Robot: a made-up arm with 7 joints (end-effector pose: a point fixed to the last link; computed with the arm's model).
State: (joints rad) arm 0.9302 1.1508 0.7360 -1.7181 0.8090 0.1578 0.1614
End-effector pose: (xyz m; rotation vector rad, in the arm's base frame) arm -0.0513 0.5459 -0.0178 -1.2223 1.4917 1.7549
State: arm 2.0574 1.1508 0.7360 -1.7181 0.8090 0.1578 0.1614
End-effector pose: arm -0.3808 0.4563 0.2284 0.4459 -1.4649 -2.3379
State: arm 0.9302 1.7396 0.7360 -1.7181 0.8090 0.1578 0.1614
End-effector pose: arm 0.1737 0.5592 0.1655 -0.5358 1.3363 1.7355
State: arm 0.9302 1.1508 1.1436 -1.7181 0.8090 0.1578 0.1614
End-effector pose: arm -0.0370 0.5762 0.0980 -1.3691 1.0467 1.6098
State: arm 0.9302 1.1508 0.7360 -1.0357 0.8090 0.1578 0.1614
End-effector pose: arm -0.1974 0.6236 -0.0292 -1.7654 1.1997 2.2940
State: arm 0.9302 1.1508 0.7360 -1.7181 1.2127 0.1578 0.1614
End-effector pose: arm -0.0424 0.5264 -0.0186 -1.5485 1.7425 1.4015
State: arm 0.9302 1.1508 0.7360 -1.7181 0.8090 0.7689 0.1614
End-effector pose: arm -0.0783 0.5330 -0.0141 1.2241 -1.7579 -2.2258
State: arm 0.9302 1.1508 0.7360 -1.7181 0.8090 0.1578 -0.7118
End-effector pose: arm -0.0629 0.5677 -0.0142 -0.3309 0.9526 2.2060
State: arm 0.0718 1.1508 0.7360 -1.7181 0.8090 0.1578 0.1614
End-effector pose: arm 0.2599 0.5105 0.0794 -1.3892 1.0966 0.8905
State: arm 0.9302 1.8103 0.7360 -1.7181 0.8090 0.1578 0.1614
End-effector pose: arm 0.2020 0.5497 0.1845 -0.4568 1.3130 1.7255
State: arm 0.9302 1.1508 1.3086 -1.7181 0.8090 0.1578 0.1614
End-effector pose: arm -0.0428 0.5809 0.1466 -1.4119 0.8695 1.5405
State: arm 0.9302 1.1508 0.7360 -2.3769 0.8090 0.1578 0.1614
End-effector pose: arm 0.0123 0.4011 0.0087 -0.7180 1.5930 1.2115
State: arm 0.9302 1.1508 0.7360 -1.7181 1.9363 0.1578 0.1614
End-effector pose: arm -0.0268 0.4976 0.0004 -2.0356 2.0652 0.5840
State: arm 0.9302 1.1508 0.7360 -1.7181 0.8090 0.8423 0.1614
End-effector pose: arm -0.0810 0.5309 -0.0126 1.1698 -1.7159 -2.1909
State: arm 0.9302 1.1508 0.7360 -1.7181 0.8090 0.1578 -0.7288
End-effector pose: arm -0.0630 0.5681 -0.0139 -0.3132 0.9407 2.2111
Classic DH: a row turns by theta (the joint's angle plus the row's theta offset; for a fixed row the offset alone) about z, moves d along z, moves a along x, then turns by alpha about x. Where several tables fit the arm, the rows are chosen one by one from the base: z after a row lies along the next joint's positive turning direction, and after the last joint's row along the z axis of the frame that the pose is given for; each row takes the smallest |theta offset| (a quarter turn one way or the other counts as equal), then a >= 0, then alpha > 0; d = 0 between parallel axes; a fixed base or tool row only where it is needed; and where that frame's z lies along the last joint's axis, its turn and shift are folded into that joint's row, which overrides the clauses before.
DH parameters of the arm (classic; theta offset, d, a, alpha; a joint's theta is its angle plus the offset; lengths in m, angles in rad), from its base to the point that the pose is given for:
base (fixed): 0 0.2003 -0.0087 -1.2217
joint 1: 1.5708 0.0132 0.004 1.5708
joint 2: 1.2217 0.0164 -0.0156 -1.5708
joint 3: -1.5708 -0.4533 0.038 -1.5708
joint 4: 0 -0.0435 -0.0507 1.5708
joint 5: 0 -0.2234 -0.0019 -1.5708
joint 6: 0 0.0042 -0.027 1.5708
joint 7: 0.417 -0.0234 -0.028 -1.7928
tool (fixed): -2.8804 -0.0095 0 0

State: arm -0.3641 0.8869 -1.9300 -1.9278 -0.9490 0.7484 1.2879
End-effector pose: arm 0.0720 0.1973 -0.2982 0.4798 1.8436 1.1022
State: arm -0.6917 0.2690 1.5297 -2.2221 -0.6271 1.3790 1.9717
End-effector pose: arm 0.2937 0.3055 0.0296 2.5887 0.3591 1.5130
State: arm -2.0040 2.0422 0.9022 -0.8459 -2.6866 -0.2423 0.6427
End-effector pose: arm -0.2636 0.5845 0.4622 1.7368 0.7139 -2.1127
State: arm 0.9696 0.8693 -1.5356 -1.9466 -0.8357 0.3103 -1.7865
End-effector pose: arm -0.4136 0.0852 -0.1135 1.0352 0.1830 0.1855
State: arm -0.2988 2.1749 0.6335 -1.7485 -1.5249 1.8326 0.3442
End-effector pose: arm 0.1381 0.3489 0.6090 -2.0291 -1.9367 0.7274
